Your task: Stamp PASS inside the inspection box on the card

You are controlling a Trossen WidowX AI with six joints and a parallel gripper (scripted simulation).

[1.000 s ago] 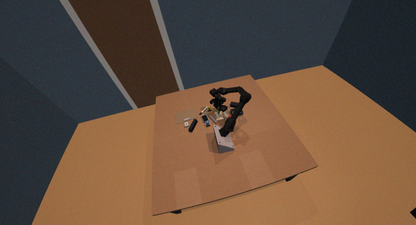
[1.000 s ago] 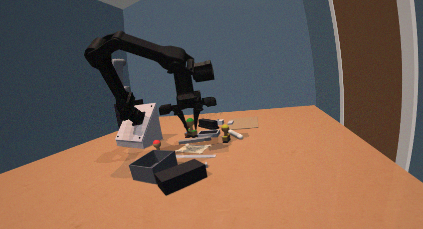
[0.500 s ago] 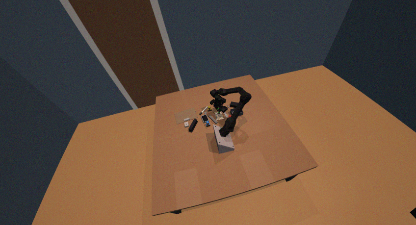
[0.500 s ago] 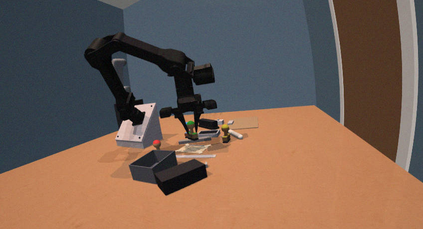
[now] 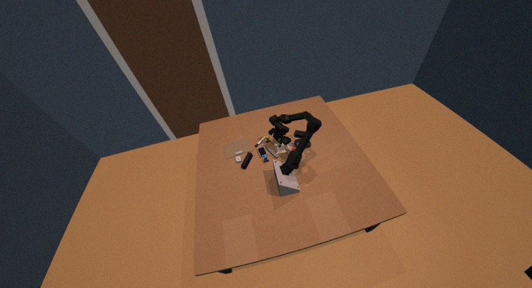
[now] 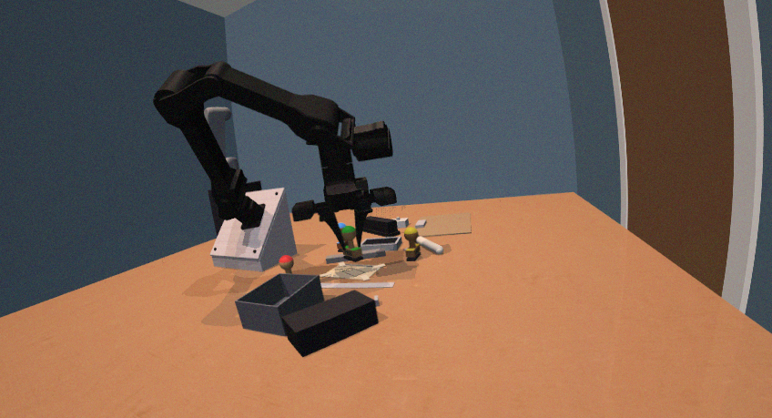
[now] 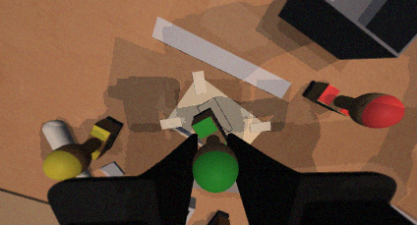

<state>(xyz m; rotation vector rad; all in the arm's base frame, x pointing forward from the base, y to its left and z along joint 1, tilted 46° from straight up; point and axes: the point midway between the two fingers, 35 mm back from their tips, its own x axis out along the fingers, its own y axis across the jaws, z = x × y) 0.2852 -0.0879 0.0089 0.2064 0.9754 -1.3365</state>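
Now: the cream card 1 cm behind my gripper tip, 1 cm to the left of it and 5 cm below it. The rest, counted from my gripper tip: yellow-knobbed stamp: 10 cm ahead, 8 cm to the left, 3 cm below; then grey ruler: 2 cm ahead, 6 cm to the right, 5 cm below; then green-knobbed PASS stamp: right at my gripper tip.
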